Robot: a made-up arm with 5 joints.
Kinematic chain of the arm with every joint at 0, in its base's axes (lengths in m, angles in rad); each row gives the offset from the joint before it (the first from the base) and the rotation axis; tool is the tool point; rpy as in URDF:
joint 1: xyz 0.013 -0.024 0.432 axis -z
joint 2: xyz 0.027 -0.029 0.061 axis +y
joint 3: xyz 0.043 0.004 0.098 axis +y
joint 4: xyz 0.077 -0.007 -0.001 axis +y
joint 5: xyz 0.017 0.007 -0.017 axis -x
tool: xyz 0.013 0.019 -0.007 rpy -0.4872 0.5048 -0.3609
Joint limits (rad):
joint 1: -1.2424..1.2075
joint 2: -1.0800..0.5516
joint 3: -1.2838..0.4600
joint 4: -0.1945..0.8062
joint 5: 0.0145..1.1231
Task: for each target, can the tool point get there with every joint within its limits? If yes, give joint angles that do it. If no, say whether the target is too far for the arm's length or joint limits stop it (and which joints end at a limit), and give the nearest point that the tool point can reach.
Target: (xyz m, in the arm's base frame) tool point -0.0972 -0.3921 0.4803
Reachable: no: too far | nearest point 0.0714 -0.2425 0.5113 | short by 0.228 m
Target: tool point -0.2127 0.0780 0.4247
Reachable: no: joint limits stop it (at a limit: joint 1, joint 2, joint 3, joint 4, joint 5) | nearest point 0.0588 0.0915 0.4650 | short by 0.275 m
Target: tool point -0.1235 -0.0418 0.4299
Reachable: no: joint limits stop it (at a limit: joint 1, joint 2, joint 3, joint 4, joint 5) | nearest point 0.0311 -0.1365 0.4681 | short by 0.185 m
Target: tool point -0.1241 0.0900 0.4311
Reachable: no: joint limits stop it (at a limit: joint 1, joint 2, joint 3, joint 4, joint 5) | nearest point 0.0588 0.0915 0.4650 | short by 0.186 m
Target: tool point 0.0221 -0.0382 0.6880
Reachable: yes | joints 0.3954 -0.7527 -1.0374 0.5480 0.3524
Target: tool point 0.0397 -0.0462 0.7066
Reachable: yes | joints 0.4571 -0.5990 -0.9869 -0.0350 0.2344
